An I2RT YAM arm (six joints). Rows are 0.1 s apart.
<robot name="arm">
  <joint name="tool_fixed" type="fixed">
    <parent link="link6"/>
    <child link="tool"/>
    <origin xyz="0 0 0" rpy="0 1.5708 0"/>
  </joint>
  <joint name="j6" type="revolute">
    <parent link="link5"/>
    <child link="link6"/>
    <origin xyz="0.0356 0 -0.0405" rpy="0 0 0"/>
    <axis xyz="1 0 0"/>
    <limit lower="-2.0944" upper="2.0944"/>
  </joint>
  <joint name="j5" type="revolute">
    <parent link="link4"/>
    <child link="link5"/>
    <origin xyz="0.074 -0.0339 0.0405" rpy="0 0 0"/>
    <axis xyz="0 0 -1"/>
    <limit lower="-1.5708" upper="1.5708"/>
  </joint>
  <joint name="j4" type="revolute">
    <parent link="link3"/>
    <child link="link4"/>
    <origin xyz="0.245 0.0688 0.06" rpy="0 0 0"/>
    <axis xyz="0 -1 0"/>
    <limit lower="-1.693" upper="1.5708"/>
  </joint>
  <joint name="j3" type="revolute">
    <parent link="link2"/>
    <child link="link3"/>
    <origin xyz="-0.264 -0.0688 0" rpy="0 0 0"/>
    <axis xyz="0 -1 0"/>
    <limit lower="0" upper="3.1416"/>
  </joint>
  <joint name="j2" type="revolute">
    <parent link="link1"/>
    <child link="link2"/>
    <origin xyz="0.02 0.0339 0.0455" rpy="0 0 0"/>
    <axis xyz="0 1 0"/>
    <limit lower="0" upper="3.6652"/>
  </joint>
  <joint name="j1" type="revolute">
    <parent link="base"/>
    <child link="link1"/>
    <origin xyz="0 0 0.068" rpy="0 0 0"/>
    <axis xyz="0 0 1"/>
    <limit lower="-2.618" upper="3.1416"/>
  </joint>
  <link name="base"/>
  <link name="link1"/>
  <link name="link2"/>
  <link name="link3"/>
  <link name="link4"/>
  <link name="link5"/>
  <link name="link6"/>
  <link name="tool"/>
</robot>
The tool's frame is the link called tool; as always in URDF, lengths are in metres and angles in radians.
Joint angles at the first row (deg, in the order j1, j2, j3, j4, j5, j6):
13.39 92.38 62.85 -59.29 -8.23 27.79
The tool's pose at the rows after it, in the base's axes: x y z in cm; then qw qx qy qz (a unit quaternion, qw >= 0):
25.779 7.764 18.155 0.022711 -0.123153 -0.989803 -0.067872
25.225 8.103 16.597 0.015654 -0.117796 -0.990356 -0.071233
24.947 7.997 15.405 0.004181 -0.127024 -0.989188 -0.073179
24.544 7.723 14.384 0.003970 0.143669 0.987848 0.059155
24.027 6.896 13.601 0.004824 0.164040 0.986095 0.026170
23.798 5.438 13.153 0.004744 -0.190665 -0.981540 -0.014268
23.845 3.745 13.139 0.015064 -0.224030 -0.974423 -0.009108
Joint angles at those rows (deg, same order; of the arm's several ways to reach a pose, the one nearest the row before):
15.68 92.40 58.59 -55.57 -8.19 29.91
16.71 92.42 54.78 -50.74 -8.21 30.39
16.71 92.44 51.79 -46.35 -7.86 31.55
16.64 92.49 49.23 -43.46 -5.96 33.36
15.66 92.49 47.25 -42.98 -2.48 34.59
12.62 92.49 46.06 -43.42 -1.72 34.61
8.69 92.49 46.02 -44.75 -1.61 34.57

